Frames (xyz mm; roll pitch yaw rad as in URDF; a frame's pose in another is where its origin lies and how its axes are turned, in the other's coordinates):
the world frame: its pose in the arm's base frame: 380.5 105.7 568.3 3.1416 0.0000 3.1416
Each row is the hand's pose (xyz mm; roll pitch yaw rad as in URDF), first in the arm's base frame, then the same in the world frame.
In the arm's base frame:
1: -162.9 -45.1 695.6 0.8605 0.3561 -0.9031
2: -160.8 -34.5 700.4 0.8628 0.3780 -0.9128
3: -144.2 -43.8 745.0 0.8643 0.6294 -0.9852
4: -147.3 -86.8 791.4 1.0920 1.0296 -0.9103
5: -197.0 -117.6 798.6 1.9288 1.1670 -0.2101
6: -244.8 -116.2 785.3 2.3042 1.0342 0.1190
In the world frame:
1: 543.4 -150.8 -127.3 -2.2811 -0.3561 -2.2385
2: 541.3 -140.2 -132.1 -2.2788 -0.3780 -2.2288
3: 524.7 -149.5 -176.7 -2.2773 -0.6294 -2.1564
4: 527.8 -192.5 -223.1 -2.0496 -1.0296 -2.2313
5: 577.5 -223.3 -230.3 -1.2128 -1.1670 -2.9315
6: 625.3 -221.9 -217.0 -0.8374 -1.0342 3.0226

